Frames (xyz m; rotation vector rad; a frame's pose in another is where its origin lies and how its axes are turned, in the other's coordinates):
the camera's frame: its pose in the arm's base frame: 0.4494 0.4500 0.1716 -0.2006 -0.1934 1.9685
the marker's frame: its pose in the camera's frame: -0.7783 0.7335 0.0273 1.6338 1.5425 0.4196
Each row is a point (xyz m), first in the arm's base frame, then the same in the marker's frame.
Working: the arm's base frame: its pose in the marker's frame: 0.0154 0.2976 0.4816 0.5716 -2.3989 -1.2252

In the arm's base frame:
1: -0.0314 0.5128 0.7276
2: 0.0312 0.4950 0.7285
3: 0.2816 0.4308 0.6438
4: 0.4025 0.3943 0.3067
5: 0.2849 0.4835 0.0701
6: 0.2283 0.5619 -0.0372
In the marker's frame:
1: -0.4196 1.0745 0.5037
2: -0.4696 1.0333 0.4980
3: -0.6261 0.8129 0.5291
4: -0.5504 0.5058 0.7009
5: -0.3473 0.4563 0.8855
6: -0.2592 0.4559 1.0000

